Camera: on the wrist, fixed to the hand. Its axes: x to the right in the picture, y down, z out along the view.
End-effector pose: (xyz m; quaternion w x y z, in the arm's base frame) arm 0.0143 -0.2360 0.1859 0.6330 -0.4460 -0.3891 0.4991
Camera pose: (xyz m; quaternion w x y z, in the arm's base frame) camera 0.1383 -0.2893 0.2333 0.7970 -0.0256 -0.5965 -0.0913
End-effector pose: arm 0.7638 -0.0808 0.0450 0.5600 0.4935 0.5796 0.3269
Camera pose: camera 0.6348 -0.1108 -0.0092 0.6311 -0.0579 0.7524 -0.1793
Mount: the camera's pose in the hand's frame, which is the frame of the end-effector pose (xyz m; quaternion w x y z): -0.0252 -0.0860 -0.1115 0.7024 0.0060 -0.0140 -0.7116
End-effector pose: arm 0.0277 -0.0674 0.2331 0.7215 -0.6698 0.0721 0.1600
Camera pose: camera 0.0445 -0.1856 0.3120 0.6257 -0.5152 -0.4351 -0.3921
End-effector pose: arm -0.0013 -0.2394 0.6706 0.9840 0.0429 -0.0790 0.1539
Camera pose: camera 0.0175 -0.3163 0.5515 0.7993 0.0944 -0.0378 -0.5922
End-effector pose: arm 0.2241 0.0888 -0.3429 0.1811 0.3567 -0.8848 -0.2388
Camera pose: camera 0.3428 0.0199 -0.3027 0.0573 -0.8780 0.3716 0.2963
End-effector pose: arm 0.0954 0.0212 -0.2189 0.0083 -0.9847 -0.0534 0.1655
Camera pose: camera 0.0994 0.1041 -0.1024 0.1288 -0.6513 -0.7374 0.1245
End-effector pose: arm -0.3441 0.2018 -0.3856 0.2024 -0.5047 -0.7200 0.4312
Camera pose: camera -0.3003 0.2153 -0.2501 0.4420 0.1651 -0.8651 0.1702
